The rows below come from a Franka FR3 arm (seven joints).
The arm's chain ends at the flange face. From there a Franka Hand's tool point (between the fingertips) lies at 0.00 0.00 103.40 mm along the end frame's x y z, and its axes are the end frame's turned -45 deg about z.
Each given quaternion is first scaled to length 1.
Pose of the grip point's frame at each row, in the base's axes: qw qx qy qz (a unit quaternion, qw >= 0); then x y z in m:
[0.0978 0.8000 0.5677 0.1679 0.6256 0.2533 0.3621]
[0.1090 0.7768 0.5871 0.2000 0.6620 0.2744 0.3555]
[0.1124 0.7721 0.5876 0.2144 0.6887 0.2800 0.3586]
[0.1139 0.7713 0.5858 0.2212 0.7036 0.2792 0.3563]
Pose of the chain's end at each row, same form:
[0.0261 0.9563 0.2183 0.1925 0.5863 0.2498 0.4577]
[0.0242 0.9423 0.2451 0.2265 0.6166 0.2676 0.4482]
[0.0218 0.9382 0.2474 0.2411 0.6408 0.2719 0.4499]
[0.0206 0.9368 0.2460 0.2480 0.6545 0.2706 0.4469]

